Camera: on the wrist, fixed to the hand. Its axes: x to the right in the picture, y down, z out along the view.
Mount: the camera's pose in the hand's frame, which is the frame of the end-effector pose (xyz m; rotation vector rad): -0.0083 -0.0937 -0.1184 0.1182 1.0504 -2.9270
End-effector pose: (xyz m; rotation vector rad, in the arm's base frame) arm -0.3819 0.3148 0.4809 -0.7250 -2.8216 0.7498
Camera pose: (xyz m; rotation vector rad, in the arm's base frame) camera -0.3848 0.2908 0.6302 1.8744 -0.4904 -0.2466
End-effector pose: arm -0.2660 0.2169 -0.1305 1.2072 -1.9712 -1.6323
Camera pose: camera -0.1411 0.1463 -0.1782 -2.2412 -1.0973 -0.0365
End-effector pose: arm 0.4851 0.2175 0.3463 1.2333 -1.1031 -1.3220
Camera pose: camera 0.5965 0.2362 0.2457 -1.6334 -1.5784 0.7184
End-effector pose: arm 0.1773 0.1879 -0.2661 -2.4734 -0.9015 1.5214
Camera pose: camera 0.2339 0.2856 -0.1655 0.2310 -1.6968 -0.7021
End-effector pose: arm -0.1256 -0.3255 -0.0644 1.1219 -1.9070 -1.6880
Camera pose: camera -0.0057 -0.3953 -0.1246 -2.2011 -1.0396 0.0444
